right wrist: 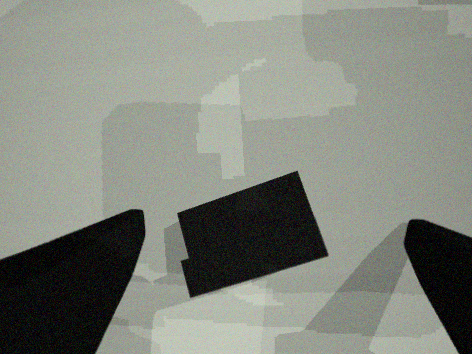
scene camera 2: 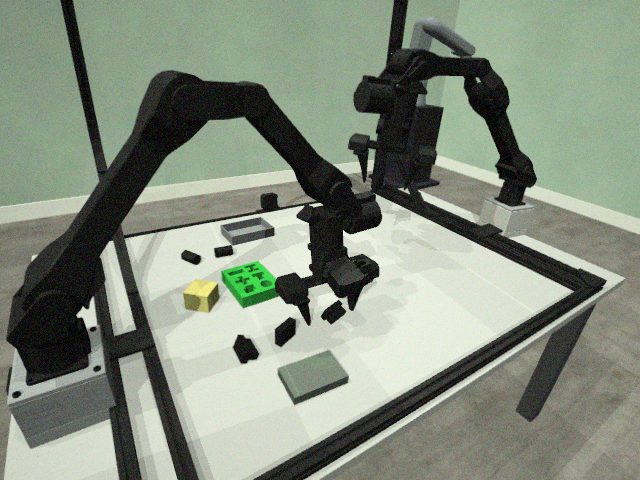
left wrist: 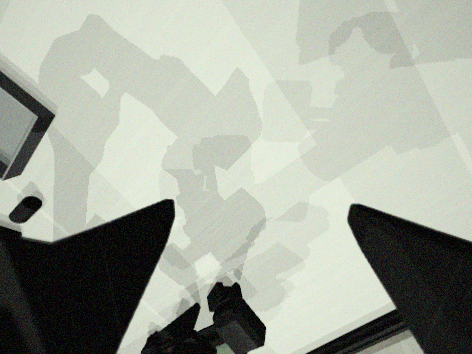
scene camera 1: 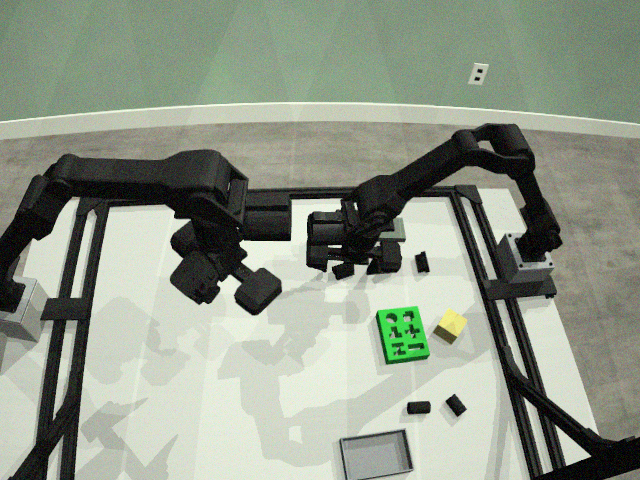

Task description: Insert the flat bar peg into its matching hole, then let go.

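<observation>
The flat bar peg [scene camera 2: 285, 331] appears as a thin black slab on the table in scene camera 2; the right gripper hides it in scene camera 1. The green board [scene camera 1: 408, 358] [scene camera 2: 258, 298] has several holes, including a slot-shaped bar hole [scene camera 1: 416, 346] [scene camera 2: 236, 271]. My right gripper [scene camera 2: 330, 316] [right wrist: 274, 227] is open and empty, low over the table. A stepped black peg [scene camera 1: 343, 270] [right wrist: 252, 234] lies below and between its fingers, not gripped; the bar peg lies beside this gripper. My left gripper [scene camera 2: 387, 184] [left wrist: 260, 209] is open and empty, high above the table.
Another black peg [scene camera 1: 422, 261] [scene camera 2: 245, 348] and a grey-green block [scene camera 2: 313, 375] lie near the bar peg. A yellow cube [scene camera 1: 450, 326] [scene camera 2: 201, 296] stands beside the board. Two small black pegs [scene camera 1: 418, 407] [scene camera 1: 455, 405] lie near the grey tray [scene camera 2: 240, 238].
</observation>
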